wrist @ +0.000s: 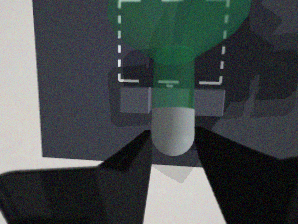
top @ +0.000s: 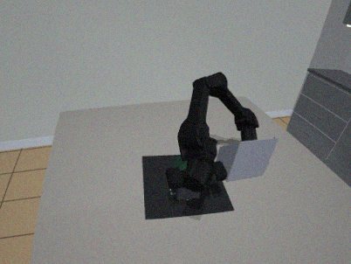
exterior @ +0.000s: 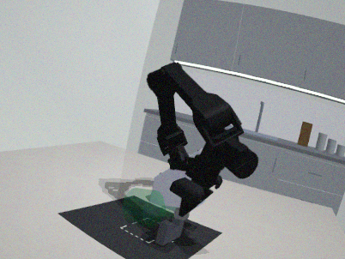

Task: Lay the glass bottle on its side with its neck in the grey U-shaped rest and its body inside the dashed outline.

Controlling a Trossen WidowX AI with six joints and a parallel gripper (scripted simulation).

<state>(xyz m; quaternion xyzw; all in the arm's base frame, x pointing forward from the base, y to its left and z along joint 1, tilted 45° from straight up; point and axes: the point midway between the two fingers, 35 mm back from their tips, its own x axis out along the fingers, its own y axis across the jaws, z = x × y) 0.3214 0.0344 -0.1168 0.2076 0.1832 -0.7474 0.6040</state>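
My gripper tip is now 10 mm past the green glass bottle, 50 mm to the left of it and 10 mm above it. From my gripper tip the other things lie so: dark mat (20 mm behind, 100 mm to the right, 80 mm below).
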